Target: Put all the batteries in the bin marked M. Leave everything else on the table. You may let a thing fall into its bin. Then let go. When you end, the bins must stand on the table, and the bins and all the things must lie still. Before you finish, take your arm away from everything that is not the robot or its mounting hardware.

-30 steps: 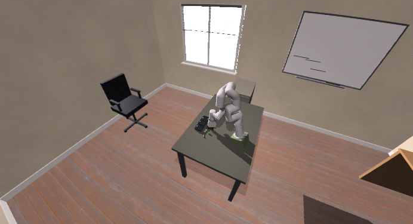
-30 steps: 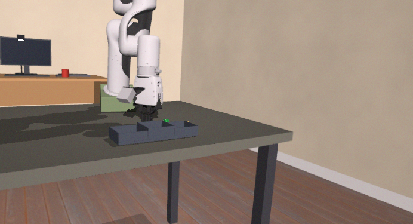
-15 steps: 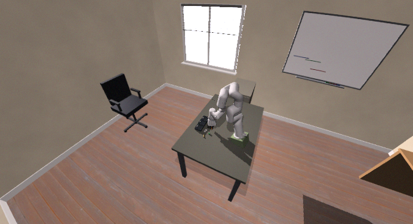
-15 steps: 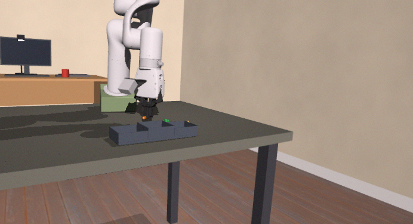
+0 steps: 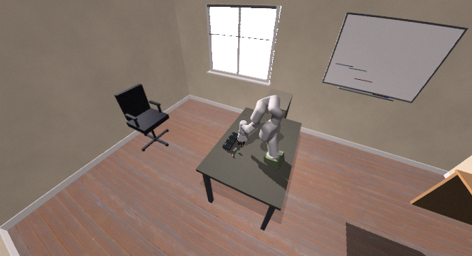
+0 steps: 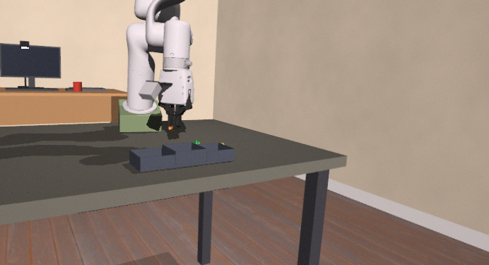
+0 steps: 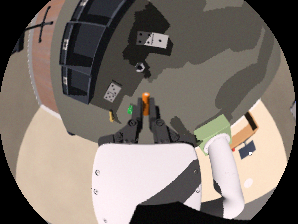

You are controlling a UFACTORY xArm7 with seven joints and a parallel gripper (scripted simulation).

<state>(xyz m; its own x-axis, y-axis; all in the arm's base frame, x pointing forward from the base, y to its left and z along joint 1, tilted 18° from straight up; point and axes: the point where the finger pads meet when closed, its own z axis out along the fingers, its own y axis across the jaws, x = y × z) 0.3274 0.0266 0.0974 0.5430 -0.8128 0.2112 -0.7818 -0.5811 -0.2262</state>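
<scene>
The three joined dark bins lies 150 mm ahead of my hand, 60 mm below it and 20 mm to the right of it. The rest, counted from my hand: dark ring 80 mm below, 30 mm to the right, 30 mm ahead; green piece 70 mm to the left, 70 mm below, 10 mm behind; orange battery 20 mm below.
</scene>
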